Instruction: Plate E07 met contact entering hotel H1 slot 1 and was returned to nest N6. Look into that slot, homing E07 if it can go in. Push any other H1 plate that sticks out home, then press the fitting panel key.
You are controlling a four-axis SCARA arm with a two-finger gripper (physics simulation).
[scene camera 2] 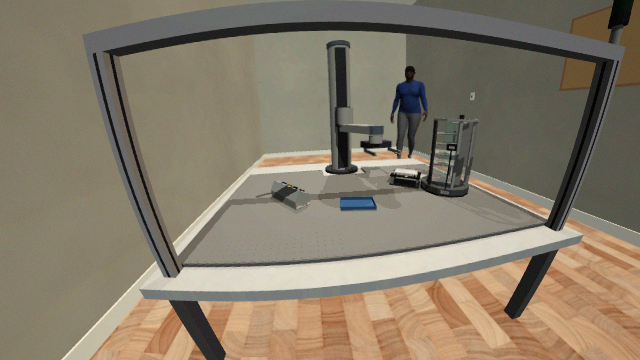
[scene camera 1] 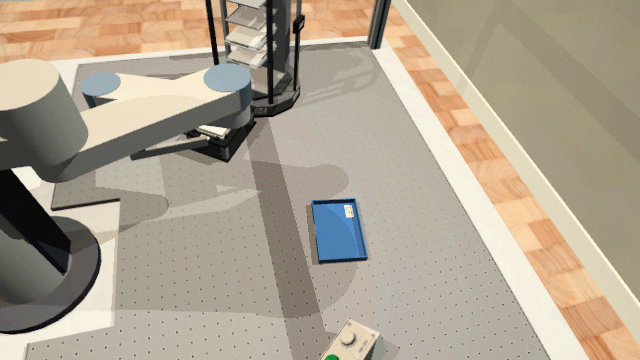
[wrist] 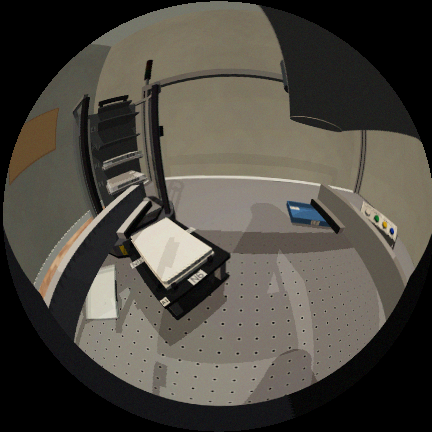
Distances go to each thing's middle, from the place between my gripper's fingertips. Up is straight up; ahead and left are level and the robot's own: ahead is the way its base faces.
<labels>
Right now the white plate (wrist: pixel 171 253) is 110 mm below my hand, 100 mm to the left of it and 40 mm ahead of it. Also, from my hand: rack tower (scene camera 1: pixel 275 84): 280 mm to the left, 160 mm ahead, 20 mm above; blue tray (scene camera 1: pixel 339 236): 260 mm ahead, 250 mm to the right, 170 mm below.
</labels>
